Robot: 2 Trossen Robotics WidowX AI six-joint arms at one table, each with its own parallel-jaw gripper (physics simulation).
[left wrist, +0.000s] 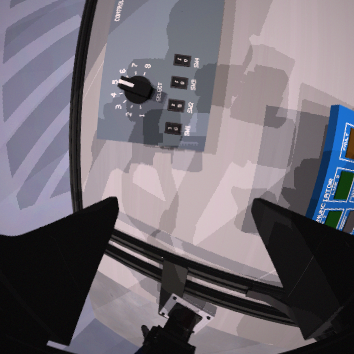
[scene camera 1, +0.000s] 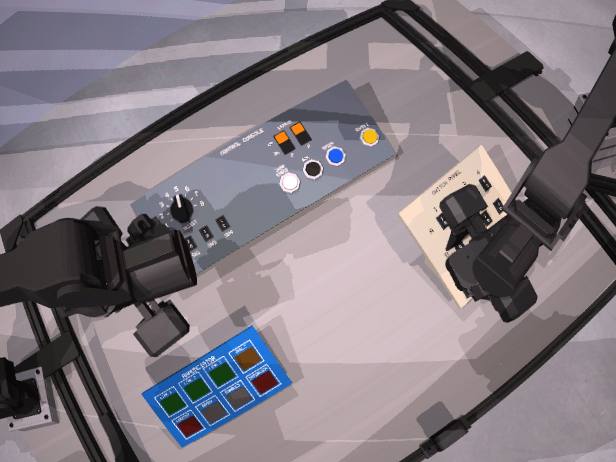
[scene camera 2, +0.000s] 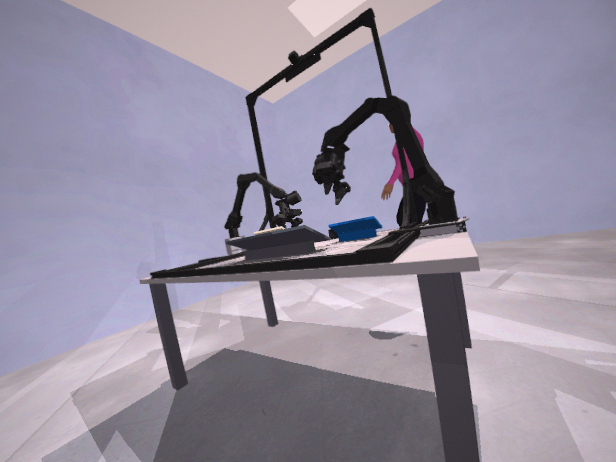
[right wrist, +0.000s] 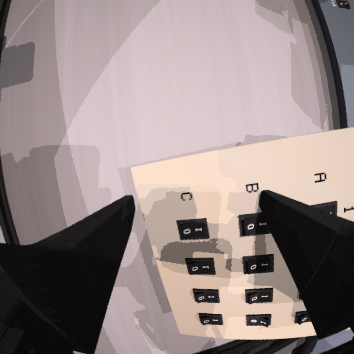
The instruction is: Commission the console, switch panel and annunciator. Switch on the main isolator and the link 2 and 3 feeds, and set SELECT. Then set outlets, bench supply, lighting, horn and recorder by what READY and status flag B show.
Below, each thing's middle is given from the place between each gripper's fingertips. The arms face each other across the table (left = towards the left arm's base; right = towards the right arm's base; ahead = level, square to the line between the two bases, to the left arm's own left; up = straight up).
Right now my right hand is 27 cm short of the SELECT knob [left wrist: 137, 89], 33 cm to the right of it and 1 cm below it.
The SELECT knob lies 12 cm ahead of my left hand, 8 cm below it and 7 cm to the right of it.
